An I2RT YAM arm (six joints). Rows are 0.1 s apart.
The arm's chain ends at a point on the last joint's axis. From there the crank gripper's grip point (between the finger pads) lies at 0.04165 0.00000 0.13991 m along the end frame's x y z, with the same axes.
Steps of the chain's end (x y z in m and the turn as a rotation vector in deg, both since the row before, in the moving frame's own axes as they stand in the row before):
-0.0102 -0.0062 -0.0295 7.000 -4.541 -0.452
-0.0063 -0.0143 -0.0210 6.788 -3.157 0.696
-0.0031 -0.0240 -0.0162 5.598 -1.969 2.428
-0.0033 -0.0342 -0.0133 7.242 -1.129 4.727
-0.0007 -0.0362 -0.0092 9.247 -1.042 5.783
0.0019 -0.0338 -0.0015 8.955 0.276 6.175
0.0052 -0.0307 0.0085 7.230 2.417 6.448
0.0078 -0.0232 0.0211 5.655 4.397 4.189
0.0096 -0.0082 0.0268 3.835 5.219 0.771
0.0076 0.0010 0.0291 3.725 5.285 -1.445
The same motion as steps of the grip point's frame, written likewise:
-0.0214 -0.0237 -0.0277 7.000 -4.541 -0.452
-0.0140 -0.0305 -0.0199 6.788 -3.157 0.696
-0.0077 -0.0361 -0.0154 5.598 -1.969 2.428
-0.0055 -0.0486 -0.0134 7.242 -1.129 4.727
-0.0023 -0.0547 -0.0099 9.247 -1.042 5.783
0.0035 -0.0510 -0.0031 8.955 0.276 6.175
0.0118 -0.0432 0.0058 7.230 2.417 6.448
0.0188 -0.0334 0.0170 5.655 4.397 4.189
0.0222 -0.0168 0.0221 3.835 5.219 0.771
0.0202 -0.0092 0.0243 3.725 5.285 -1.445

